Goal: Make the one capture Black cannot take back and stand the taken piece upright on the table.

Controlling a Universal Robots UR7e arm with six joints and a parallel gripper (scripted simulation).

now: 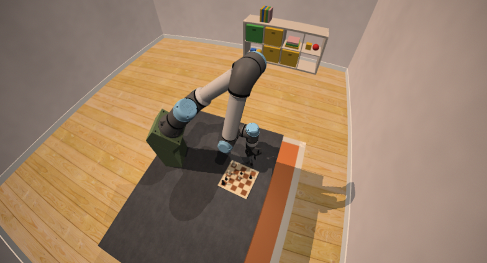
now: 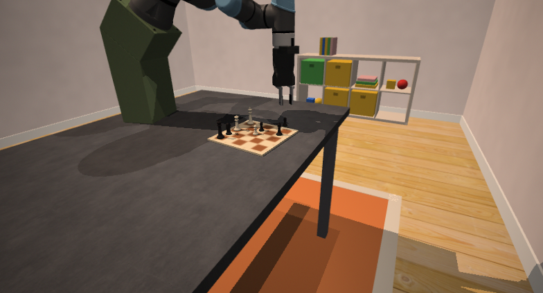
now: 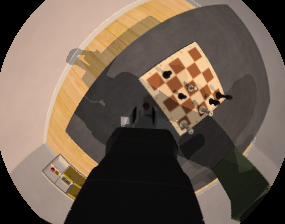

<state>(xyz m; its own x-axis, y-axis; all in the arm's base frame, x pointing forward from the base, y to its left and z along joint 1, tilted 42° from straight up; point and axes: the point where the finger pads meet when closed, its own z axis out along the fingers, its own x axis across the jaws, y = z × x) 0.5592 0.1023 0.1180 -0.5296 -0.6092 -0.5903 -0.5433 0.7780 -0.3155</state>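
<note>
My hand is 130 mm to the left of the small white pawn, 80 mm above it and 50 mm past it. Round my hand: small chessboard: 140 mm to the right, 100 mm below, 50 mm behind.
</note>
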